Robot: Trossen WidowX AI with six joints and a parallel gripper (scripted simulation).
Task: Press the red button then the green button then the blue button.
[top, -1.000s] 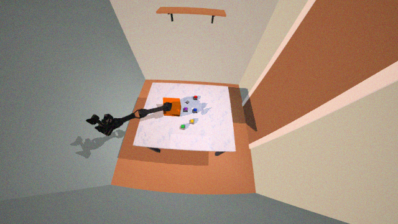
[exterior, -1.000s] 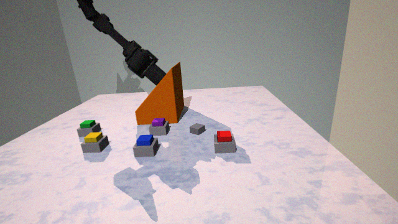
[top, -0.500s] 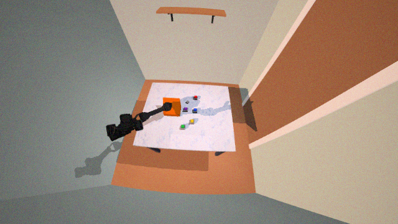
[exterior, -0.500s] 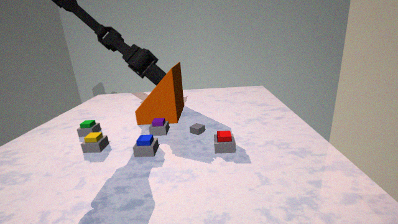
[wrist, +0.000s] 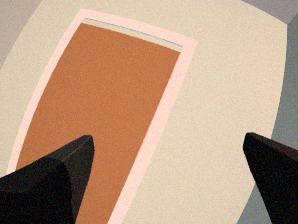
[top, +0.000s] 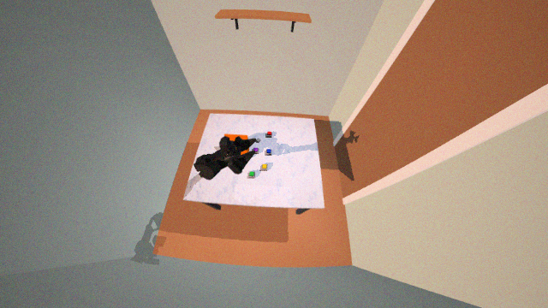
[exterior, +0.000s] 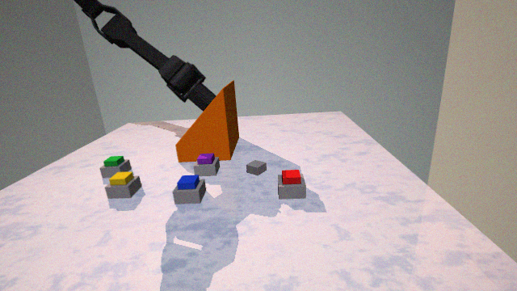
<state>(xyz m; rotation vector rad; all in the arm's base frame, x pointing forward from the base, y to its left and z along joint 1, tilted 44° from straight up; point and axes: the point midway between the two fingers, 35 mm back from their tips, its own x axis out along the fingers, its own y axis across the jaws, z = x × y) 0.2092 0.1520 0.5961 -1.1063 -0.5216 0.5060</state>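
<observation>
My gripper tip is 62 cm above the red button, 52 cm to the right of it and 1 cm past it. Also, from my gripper tip: blue button (62 cm below, 33 cm to the left, 1 cm ahead); then yellow button (62 cm below, 19 cm to the left); then green button (62 cm below, 11 cm to the left, 9 cm behind).
</observation>
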